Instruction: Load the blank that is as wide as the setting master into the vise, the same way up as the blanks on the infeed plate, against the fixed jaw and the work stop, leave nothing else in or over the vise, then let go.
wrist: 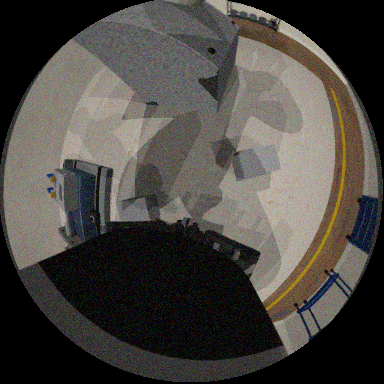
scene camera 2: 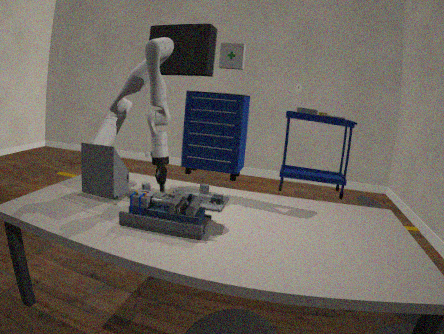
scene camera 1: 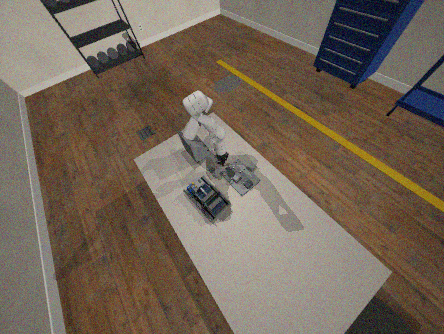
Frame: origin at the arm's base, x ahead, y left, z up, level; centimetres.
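Seen in the pictures: gripper, fingertip midpoint: (wrist: 187, 224) (scene camera 2: 162, 192) (scene camera 1: 223, 165); arm's base, link origin: (scene camera 2: 97, 153) (scene camera 1: 188, 136).
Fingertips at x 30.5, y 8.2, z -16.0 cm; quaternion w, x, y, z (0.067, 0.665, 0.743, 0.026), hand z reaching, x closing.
Observation:
Pixels of each thing's top centre, then the offset from my fingertips to it. "pt": a spot on its surface instead.
- infeed plate, surface spot: (scene camera 2: 222, 203) (scene camera 1: 249, 187) pt dz -1.5, dx +26.8, dy +1.5 cm
- blue vise, top centre: (wrist: 60, 228) (scene camera 2: 166, 197) (scene camera 1: 204, 192) dz +7.6, dx +11.0, dy -26.4 cm
- loose grey block, top centre: (wrist: 130, 211) (scene camera 1: 215, 171) dz +1.4, dx +0.6, dy -8.6 cm
My gripper (scene camera 1: 221, 162) (scene camera 2: 162, 189) (wrist: 187, 224) is shut and empty. It points down, low over the near end of the infeed plate (scene camera 1: 252, 185) (scene camera 2: 222, 203). Small grey blanks (scene camera 1: 236, 178) stand on that plate. The blue vise (scene camera 1: 207, 199) (scene camera 2: 167, 207) (wrist: 80, 204) sits in its grey base beside the plate, apart from the gripper. One loose grey block (scene camera 1: 211, 167) (scene camera 2: 146, 185) (wrist: 136, 209) lies on the mat between the vise and the arm's pedestal. Another grey block (scene camera 2: 204, 188) (wrist: 255, 161) lies on the mat beyond the plate. The wrist view hides the plate behind the gripper body.
The arm's grey pedestal (scene camera 1: 195, 149) (scene camera 2: 101, 172) (wrist: 161, 60) stands close behind the gripper. A blue drawer cabinet (scene camera 1: 353, 36) (scene camera 2: 214, 132), a blue cart (scene camera 2: 317, 118) and a black shelf rack (scene camera 1: 98, 33) stand off the mat. A yellow floor line (scene camera 1: 307, 119) runs past.

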